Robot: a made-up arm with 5 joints. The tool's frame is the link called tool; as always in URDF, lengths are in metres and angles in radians. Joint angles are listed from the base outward.
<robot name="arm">
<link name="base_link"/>
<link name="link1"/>
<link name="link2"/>
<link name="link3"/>
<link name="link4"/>
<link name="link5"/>
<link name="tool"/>
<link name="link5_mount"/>
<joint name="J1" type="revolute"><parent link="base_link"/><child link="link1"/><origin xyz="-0.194 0.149 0.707" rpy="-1.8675 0.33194 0.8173"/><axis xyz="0 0 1"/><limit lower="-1.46" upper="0.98"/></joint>
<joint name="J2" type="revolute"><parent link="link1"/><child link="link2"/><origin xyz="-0.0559 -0.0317 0.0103" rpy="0.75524 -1.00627 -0.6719"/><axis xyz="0 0 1"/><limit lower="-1.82" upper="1.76"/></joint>
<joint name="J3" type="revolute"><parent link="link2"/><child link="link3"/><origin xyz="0.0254 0.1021 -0.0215" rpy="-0.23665 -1.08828 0.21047"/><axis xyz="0 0 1"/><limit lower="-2.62" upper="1.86"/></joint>
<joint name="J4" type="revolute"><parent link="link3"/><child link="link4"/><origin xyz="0.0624 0.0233 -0.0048" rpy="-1.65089 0.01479 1.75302"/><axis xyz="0 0 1"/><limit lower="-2.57" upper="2.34"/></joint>
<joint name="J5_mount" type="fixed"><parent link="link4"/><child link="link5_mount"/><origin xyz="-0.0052 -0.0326 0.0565"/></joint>
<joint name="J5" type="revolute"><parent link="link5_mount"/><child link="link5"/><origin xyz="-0.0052 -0.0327 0.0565" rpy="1.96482 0.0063 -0.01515"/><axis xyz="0 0 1"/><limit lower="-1.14" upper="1.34"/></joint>
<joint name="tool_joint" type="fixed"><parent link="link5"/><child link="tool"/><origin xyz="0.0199 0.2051 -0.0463" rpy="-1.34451 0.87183 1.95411"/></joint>
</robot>
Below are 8 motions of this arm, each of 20 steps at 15 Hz.
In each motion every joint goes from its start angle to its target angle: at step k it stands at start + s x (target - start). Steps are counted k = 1, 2, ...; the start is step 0. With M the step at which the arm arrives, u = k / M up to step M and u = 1 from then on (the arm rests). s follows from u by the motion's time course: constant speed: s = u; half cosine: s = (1 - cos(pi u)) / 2; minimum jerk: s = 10 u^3 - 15 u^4 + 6 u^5.
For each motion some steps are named. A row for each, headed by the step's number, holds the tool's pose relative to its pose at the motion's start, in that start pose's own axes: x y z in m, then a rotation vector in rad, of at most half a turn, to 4 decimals.
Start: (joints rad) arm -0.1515 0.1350 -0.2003 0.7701 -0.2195
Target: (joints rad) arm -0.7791 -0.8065 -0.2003 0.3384 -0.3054
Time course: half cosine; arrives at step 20
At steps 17, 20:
17: 0.0644 0.2269 -0.1058 0.8637 -0.1512 0.1686
20: 0.0657 0.2437 -0.1045 0.9146 -0.1485 0.1881

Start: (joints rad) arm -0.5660 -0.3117 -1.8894 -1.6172 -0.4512
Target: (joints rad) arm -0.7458 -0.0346 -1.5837 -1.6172 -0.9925
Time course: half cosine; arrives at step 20
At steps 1, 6, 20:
1: -0.0008 -0.0006 -0.0008 0.0023 0.0025 -0.0037
6: -0.0299 -0.0176 -0.0249 0.0800 0.0777 -0.1262
20: -0.1550 -0.0320 -0.1001 0.4430 0.2612 -0.6197

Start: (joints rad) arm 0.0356 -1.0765 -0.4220 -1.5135 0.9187
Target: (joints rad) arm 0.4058 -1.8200 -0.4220 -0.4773 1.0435
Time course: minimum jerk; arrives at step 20
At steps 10, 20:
10: -0.1003 -0.0110 -0.0631 0.4427 -0.0524 -0.6700
20: -0.1866 0.0694 -0.1016 0.7841 0.0163 -1.4148

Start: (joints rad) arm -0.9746 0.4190 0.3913 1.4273 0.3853
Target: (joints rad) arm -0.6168 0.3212 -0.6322 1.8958 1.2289
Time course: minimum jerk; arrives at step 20
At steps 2, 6, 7, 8, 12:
2: -0.0022 -0.0018 0.0011 -0.0065 0.0000 -0.0098
6: -0.0447 -0.0291 0.0266 -0.1380 0.0047 -0.1823
7: -0.0655 -0.0381 0.0416 -0.2085 0.0098 -0.2596
8: -0.0893 -0.0452 0.0610 -0.2957 0.0180 -0.3449
12: -0.1822 -0.0284 0.1692 -0.7612 0.0911 -0.6754

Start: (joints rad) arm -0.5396 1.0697 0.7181 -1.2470 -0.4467
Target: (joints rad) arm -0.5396 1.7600 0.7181 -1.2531 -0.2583
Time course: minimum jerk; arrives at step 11
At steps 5, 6, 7, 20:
5: 0.0055 -0.0065 0.0605 -0.3007 -0.2065 0.0014
6: 0.0039 -0.0036 0.0853 -0.4242 -0.2898 0.0024
7: 0.0006 0.0020 0.1077 -0.5400 -0.3672 0.0034
20: -0.0085 0.0166 0.1414 -0.7282 -0.4913 0.0054

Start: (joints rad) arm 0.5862 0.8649 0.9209 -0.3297 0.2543
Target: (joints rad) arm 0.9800 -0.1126 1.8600 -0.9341 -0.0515
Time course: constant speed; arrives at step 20
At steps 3, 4, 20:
3: -0.0072 -0.0149 0.0129 -0.0445 0.0654 -0.0633
4: -0.0099 -0.0200 0.0172 -0.0610 0.0913 -0.0843
20: -0.0363 -0.0898 0.1000 -0.4543 0.7247 -0.3508

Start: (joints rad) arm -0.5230 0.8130 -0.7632 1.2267 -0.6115
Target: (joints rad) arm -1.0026 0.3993 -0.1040 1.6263 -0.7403
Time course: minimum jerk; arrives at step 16
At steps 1, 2, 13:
1: 0.0006 0.0004 -0.0005 0.0019 -0.0002 0.0024
2: 0.0041 0.0031 -0.0035 0.0135 -0.0013 0.0175
13: 0.1051 0.3034 -0.0954 0.7654 -0.0256 1.0784

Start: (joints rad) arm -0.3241 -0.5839 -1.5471 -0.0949 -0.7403
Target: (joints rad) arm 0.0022 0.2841 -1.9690 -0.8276 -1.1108
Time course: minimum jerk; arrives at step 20
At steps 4, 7, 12, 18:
4: -0.0168 -0.0146 0.0031 -0.0021 0.0120 -0.0740
7: -0.0750 -0.0509 0.0079 0.0105 0.0551 -0.3026
12: -0.2441 -0.0757 -0.0066 0.1609 0.1999 -0.8733
18: -0.3524 -0.0342 -0.0293 0.3534 0.3241 -1.2413

